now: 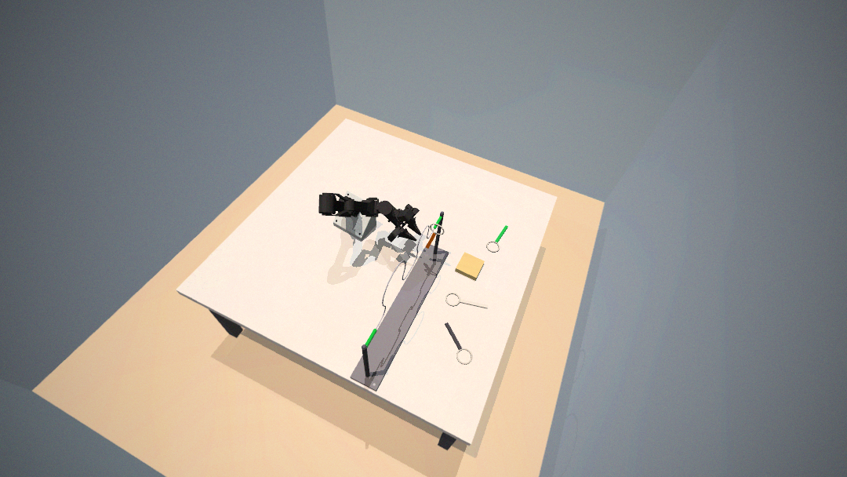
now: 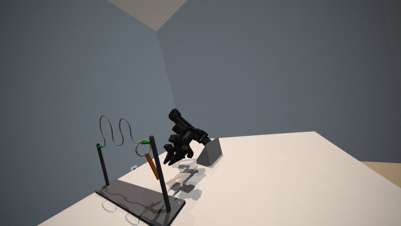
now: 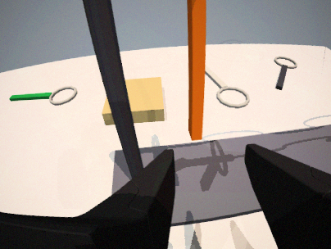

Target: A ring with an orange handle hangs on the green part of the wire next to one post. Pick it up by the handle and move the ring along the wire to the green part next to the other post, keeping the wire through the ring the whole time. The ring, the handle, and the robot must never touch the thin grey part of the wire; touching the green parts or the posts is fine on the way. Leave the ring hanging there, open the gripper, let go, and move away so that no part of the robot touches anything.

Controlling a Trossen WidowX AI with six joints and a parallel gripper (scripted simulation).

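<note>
Right now my gripper tip is 7 cm short of the ring with orange handle and 7 cm below it. Also, from my gripper tip: white-handled ring: 28 cm ahead, 9 cm to the right, 14 cm below; tan block: 23 cm ahead, 8 cm to the left, 13 cm below; green-handled ring: 28 cm ahead, 29 cm to the left, 14 cm below.
</note>
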